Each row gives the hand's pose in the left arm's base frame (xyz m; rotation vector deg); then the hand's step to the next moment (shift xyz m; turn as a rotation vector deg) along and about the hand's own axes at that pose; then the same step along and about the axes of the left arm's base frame.
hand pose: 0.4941 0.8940 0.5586 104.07 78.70 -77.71
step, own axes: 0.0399 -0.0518 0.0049 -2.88 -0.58 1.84
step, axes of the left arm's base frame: -0.0491 0.0325 -0.0289 -1.30 -2.52 1.99
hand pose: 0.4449 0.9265 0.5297 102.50 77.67 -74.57
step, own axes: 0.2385 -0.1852 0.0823 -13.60 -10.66 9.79
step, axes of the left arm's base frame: -0.1959 0.0920 -0.2261 -13.89 -10.09 9.98
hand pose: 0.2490 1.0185 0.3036 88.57 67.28 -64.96
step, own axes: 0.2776 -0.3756 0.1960 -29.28 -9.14 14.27
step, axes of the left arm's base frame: -0.3583 -0.0672 -0.3516 -15.34 -17.69 24.42
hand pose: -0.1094 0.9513 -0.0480 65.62 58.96 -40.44
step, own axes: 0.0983 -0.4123 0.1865 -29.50 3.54 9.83
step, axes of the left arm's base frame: -0.2688 -0.2938 -0.2364 -5.61 -9.76 29.20
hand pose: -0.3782 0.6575 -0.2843 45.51 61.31 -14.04
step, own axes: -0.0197 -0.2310 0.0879 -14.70 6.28 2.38
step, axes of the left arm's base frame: -0.0739 -0.2266 -0.0684 -2.09 0.04 16.03
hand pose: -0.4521 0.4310 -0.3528 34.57 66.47 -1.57
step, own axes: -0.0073 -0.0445 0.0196 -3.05 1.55 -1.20
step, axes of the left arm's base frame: -0.0008 -0.0485 -0.0078 -1.79 0.99 2.99
